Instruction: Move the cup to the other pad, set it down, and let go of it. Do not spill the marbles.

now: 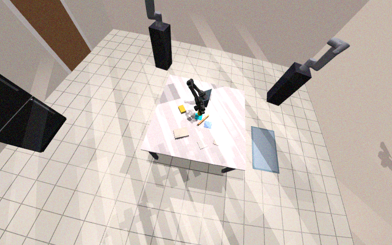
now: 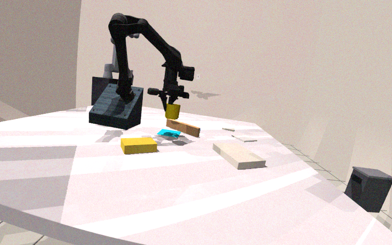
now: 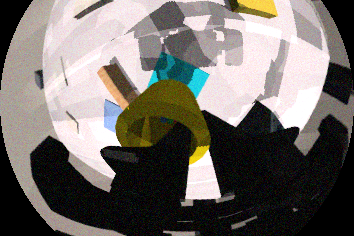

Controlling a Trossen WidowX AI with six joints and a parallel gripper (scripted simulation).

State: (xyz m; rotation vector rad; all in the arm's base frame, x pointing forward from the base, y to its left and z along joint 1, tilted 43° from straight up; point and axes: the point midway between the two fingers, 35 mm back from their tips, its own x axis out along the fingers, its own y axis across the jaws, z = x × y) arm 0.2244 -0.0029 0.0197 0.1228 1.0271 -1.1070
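Now: the cyan pad 2 cm ahead of my gripper tip, 1 cm to the left of it and 11 cm below it. From my gripper tip the other things lie so: light blue pad 10 cm ahead, 17 cm to the left, 11 cm below; wooden block 6 cm ahead, 9 cm to the left, 9 cm below; yellow cup 2 cm ahead, 2 cm to the left.
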